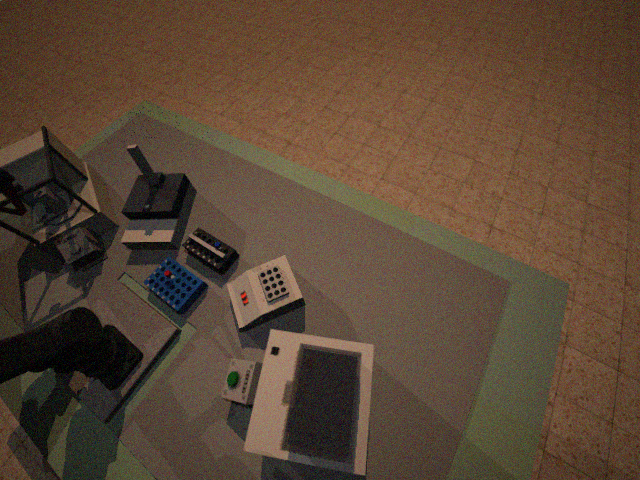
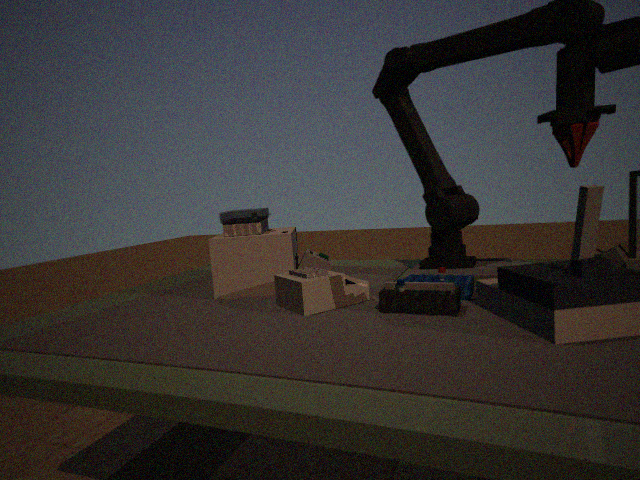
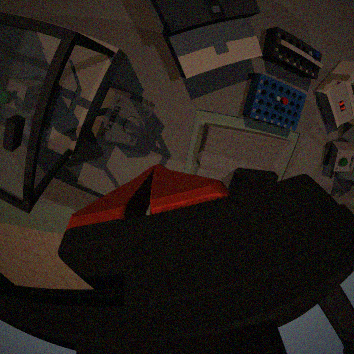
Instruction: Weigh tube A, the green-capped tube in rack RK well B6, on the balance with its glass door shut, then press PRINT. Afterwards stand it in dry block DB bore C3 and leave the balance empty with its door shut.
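Frame: origin at the arm's base, x ahead, y left, z up, level; centimetres.
Where they show: gripper, fingertip midpoint: [image 1: 24, 213] [image 2: 574, 167] [image 3: 158, 173]; arm's base, link origin: [image 1: 113, 355] [image 2: 448, 265] [image 3: 250, 184].
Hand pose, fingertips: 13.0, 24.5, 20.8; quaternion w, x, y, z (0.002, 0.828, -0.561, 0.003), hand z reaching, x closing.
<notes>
Things, the pixels of their top centre, and the offset from my fingertips, as dx, dy, dz. "pt": a spot on its surface instead.
- glass-walled enclosure with dark frame bars, surface spot: [image 3: 53, 88] pt +4.8, +7.9, -1.9
- blue rack, top centre: [image 2: 437, 278] [image 3: 280, 103] [image 1: 172, 281] +6.6, -23.7, -19.7
- red-capped tube, top centre: [image 3: 285, 100] [image 2: 441, 267] [image 1: 167, 273] +7.5, -22.7, -17.3
- white dry block, top centre: [image 2: 320, 268] [image 1: 260, 287] +16.6, -44.5, -15.8
- black rack, top centre: [image 2: 418, 282] [image 3: 303, 54] [image 1: 206, 245] +18.1, -24.9, -18.0
- large white box, top centre: [image 1: 279, 390] [image 2: 272, 208] +4.4, -61.6, -3.8
- black device with a lever, surface spot: [image 1: 153, 195] pt +20.6, -3.7, -14.8
My gripper [image 3: 158, 173] has red fingers and is shut on nothing. It hangs high over the left side of the mat, beside a glass-walled enclosure with dark frame bars [image 3: 53, 88]. A small green spot [image 3: 3, 98] shows inside the glass at the far left; I cannot tell for sure that it is the green-capped tube. The blue rack [image 1: 182, 290] [image 3: 263, 112] [image 2: 461, 281] holds a red-capped tube [image 1: 167, 273] [image 3: 284, 101] [image 2: 442, 270]; no green cap shows in it. The white dry block [image 1: 253, 310] [image 3: 338, 88] [image 2: 304, 292] has dark, empty bores.
A black rack [image 1: 210, 250] [image 3: 291, 53] [image 2: 418, 301] stands beside the blue one. A small box with a green button [image 1: 232, 379] [image 3: 343, 161] sits by a large white box [image 1: 270, 405] [image 2: 247, 262]. A black device with a lever [image 1: 153, 195] is at the back left.
</notes>
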